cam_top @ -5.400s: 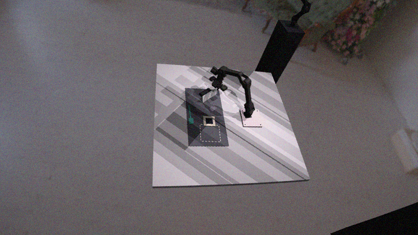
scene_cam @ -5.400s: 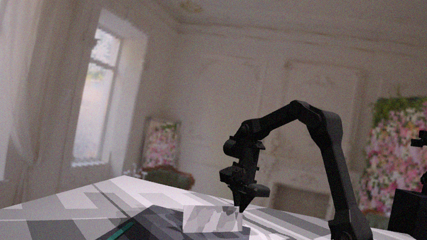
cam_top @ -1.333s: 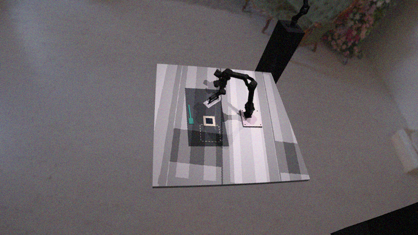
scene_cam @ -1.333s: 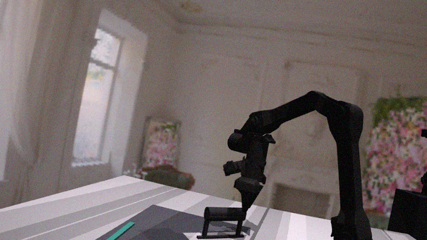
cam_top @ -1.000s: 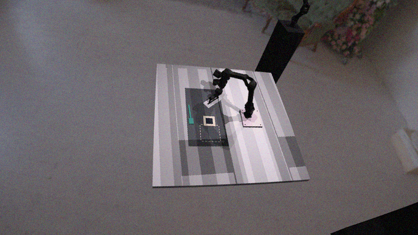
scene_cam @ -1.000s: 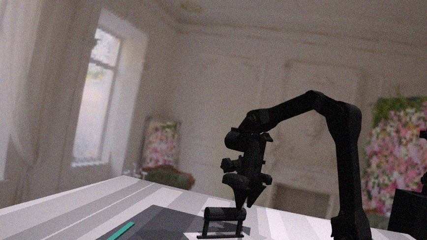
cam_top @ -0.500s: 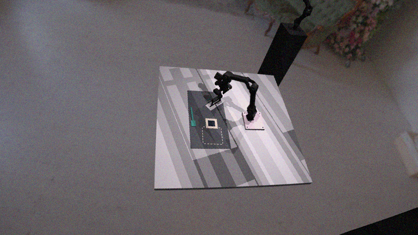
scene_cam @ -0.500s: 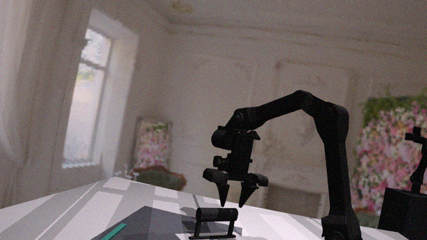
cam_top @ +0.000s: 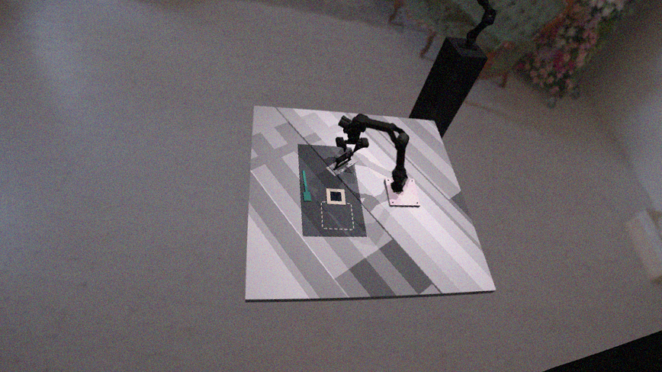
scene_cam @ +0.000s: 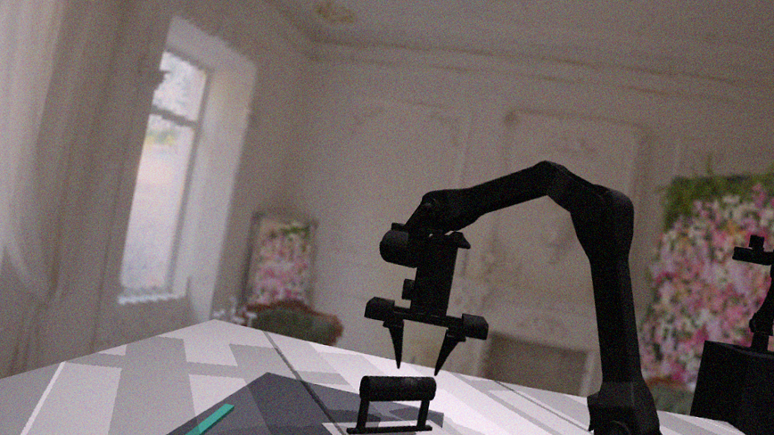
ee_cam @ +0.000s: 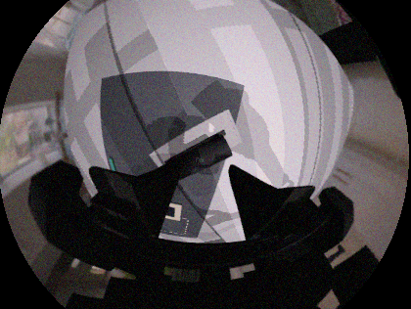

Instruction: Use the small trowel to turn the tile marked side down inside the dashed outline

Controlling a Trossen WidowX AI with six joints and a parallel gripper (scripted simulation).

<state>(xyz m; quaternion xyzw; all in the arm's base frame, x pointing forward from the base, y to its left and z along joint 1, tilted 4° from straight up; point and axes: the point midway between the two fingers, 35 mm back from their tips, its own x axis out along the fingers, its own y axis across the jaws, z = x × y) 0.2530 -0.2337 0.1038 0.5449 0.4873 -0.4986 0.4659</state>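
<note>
The trowel lies 60 mm below my gripper tip. Also, from my gripper tip: teal flat tool: 280 mm ahead, 170 mm to the left, 90 mm below; tile: 240 mm to the left, 120 mm ahead, 90 mm below; dark mat: 170 mm to the left, 140 mm ahead, 120 mm below.
</note>
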